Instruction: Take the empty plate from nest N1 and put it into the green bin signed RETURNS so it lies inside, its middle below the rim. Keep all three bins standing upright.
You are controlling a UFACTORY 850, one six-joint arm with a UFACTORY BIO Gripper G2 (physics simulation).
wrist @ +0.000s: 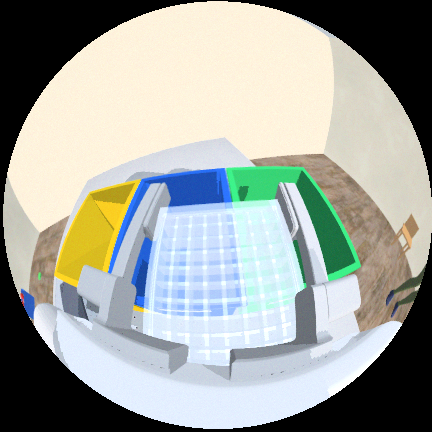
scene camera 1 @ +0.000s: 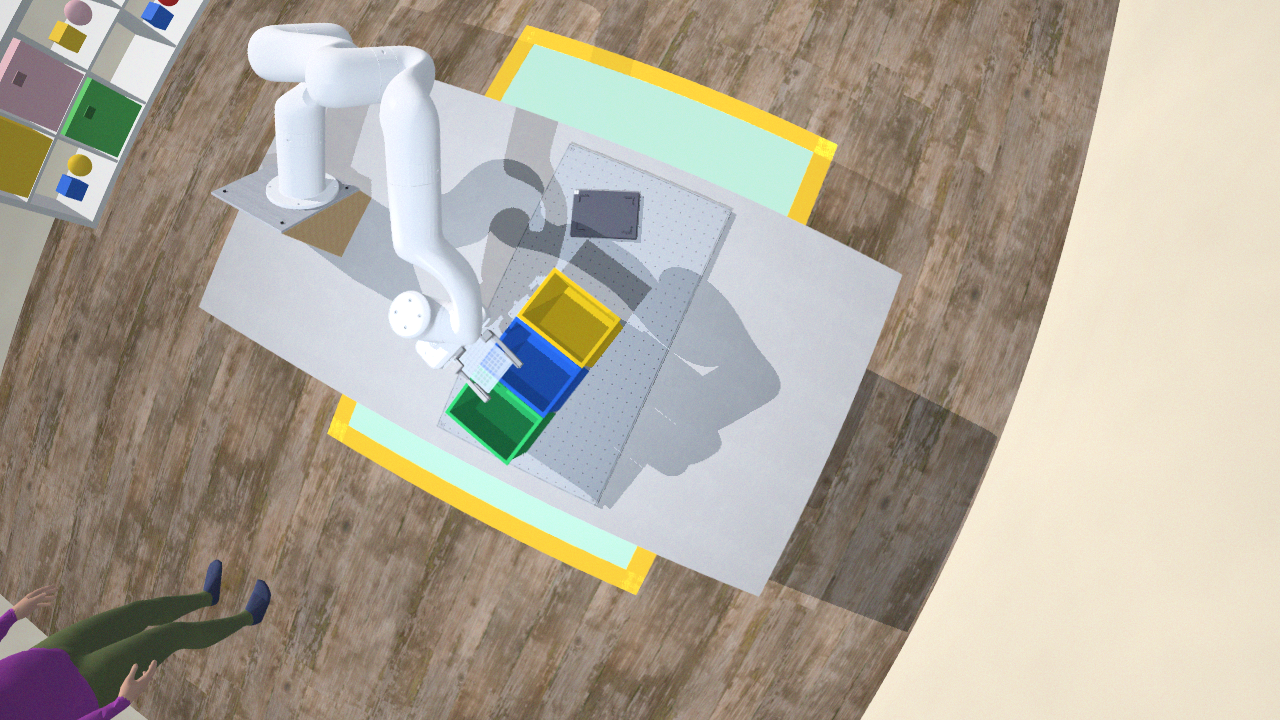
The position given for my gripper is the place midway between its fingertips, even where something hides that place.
In view: my gripper (scene camera 1: 504,383), a yellow bin (scene camera 1: 568,317), a blue bin (scene camera 1: 548,377), a green bin (scene camera 1: 505,425) and a pale plate (scene camera 1: 485,363).
The yellow bin shows as well in the wrist view (wrist: 90,239). The blue bin is seen too in the wrist view (wrist: 204,186). The green bin is seen too in the wrist view (wrist: 246,183).
